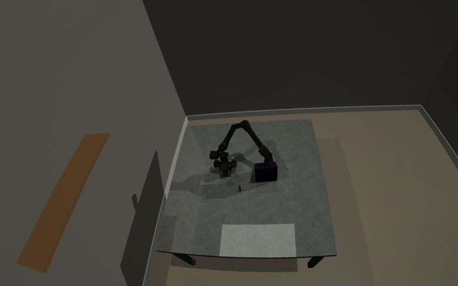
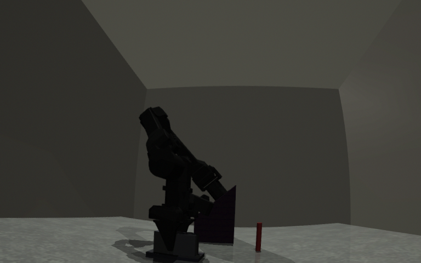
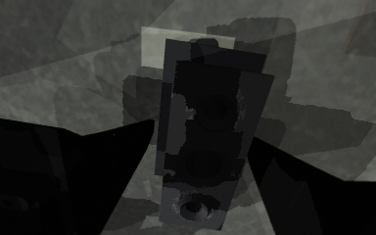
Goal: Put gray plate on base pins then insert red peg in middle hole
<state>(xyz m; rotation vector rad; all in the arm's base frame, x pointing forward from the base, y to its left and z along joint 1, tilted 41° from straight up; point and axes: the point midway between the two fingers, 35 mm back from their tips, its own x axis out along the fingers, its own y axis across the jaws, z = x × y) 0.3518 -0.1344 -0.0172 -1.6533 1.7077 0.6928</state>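
Now: the dark base 10 mm below my gripper tip. From my gripper tip the other things lie so: red peg 200 mm to the left, 110 mm behind, 20 mm above; then gray plate 30 mm above.
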